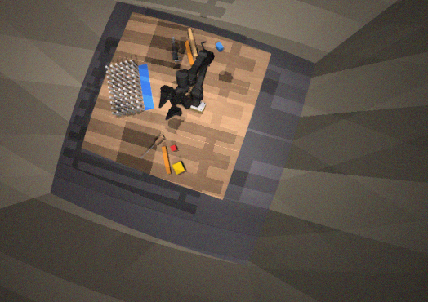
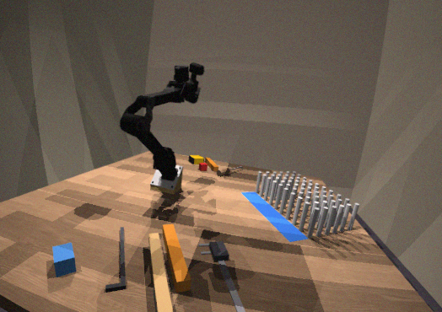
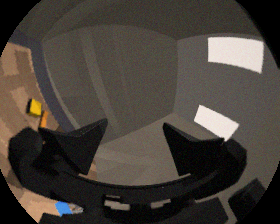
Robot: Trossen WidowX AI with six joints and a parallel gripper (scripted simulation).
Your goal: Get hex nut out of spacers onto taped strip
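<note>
Now: the tan-handled hook tool 51 cm below my gripper tip, 27 cm to the left of it and 19 cm ahead of it. From my gripper tip the other things lie so: yellow block 50 cm below, 33 cm to the left, 9 cm behind; then red cube 50 cm below, 19 cm to the left; then blue taped strip 52 cm below, 42 cm ahead, 20 cm to the right.
</note>
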